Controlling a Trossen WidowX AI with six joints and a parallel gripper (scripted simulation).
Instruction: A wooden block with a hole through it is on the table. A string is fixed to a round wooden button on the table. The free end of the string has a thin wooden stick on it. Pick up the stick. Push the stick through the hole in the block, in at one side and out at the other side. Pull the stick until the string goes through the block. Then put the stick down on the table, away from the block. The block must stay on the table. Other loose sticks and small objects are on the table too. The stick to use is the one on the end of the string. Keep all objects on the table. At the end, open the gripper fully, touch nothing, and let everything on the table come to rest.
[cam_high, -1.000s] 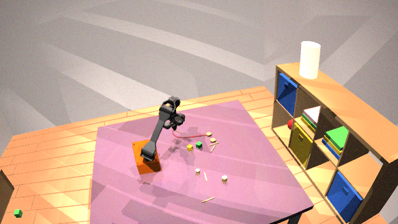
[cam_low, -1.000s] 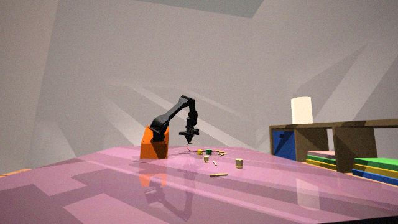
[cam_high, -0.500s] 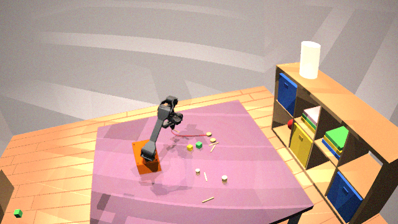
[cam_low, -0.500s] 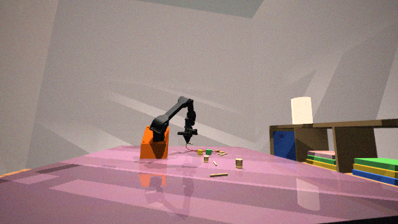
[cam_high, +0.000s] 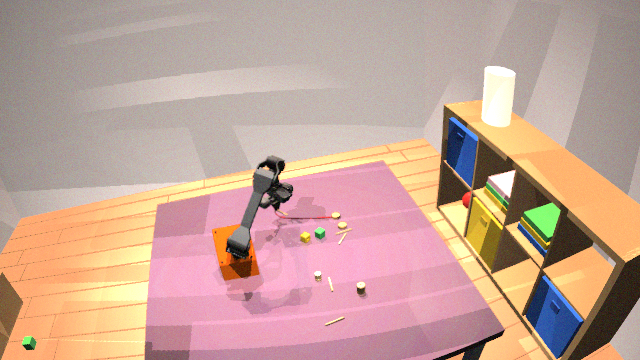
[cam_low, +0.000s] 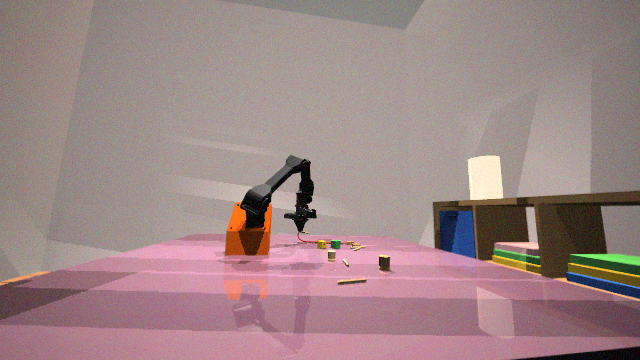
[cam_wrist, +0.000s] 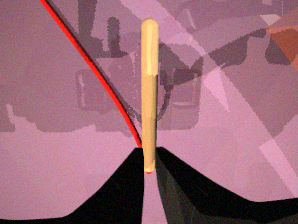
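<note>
Now: the yellow wooden block 70 mm ahead of my gripper tip, 200 mm to the right of it and 40 mm below it. Round my gripper tip: green cube 130 mm ahead, 200 mm to the right, 30 mm below; thin wooden stick 10 mm ahead, 10 mm to the right; round wooden button 250 mm ahead, 100 mm to the right, 40 mm below.
</note>
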